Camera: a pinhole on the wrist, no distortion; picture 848 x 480 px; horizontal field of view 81.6 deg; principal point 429.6 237.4 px. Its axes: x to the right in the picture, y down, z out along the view. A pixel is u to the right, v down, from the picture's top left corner.
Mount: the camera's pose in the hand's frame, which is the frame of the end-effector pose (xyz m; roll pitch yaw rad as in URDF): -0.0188 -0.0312 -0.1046 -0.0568 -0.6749 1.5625
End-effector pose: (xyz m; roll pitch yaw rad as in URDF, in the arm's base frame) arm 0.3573 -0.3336 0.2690 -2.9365 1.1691 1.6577
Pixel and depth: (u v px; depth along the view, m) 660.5 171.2 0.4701
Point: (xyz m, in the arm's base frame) 0.1533 -0.6800 0.1117
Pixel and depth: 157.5 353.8 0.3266
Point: -0.0124 -0.3721 0.3939
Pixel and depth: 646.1 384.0 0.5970
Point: 0.1122 -0.8781 0.2996
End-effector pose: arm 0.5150 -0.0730 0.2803 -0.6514 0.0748 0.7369
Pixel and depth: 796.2 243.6 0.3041
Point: 0.4105 0.0100 0.5269
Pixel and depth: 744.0 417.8 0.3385
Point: 0.3284 -0.0782 0.5626
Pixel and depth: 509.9 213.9 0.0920
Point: 0.5524 -0.1408 0.3099
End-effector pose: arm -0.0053 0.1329 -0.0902 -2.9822 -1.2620 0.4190
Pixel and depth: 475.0 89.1 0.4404
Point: 0.0824 0.5212 -0.0750
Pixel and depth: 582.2 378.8 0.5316
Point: 0.1385 0.5128 -0.3949
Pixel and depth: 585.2 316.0 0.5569
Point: 0.1741 0.5443 -0.3440
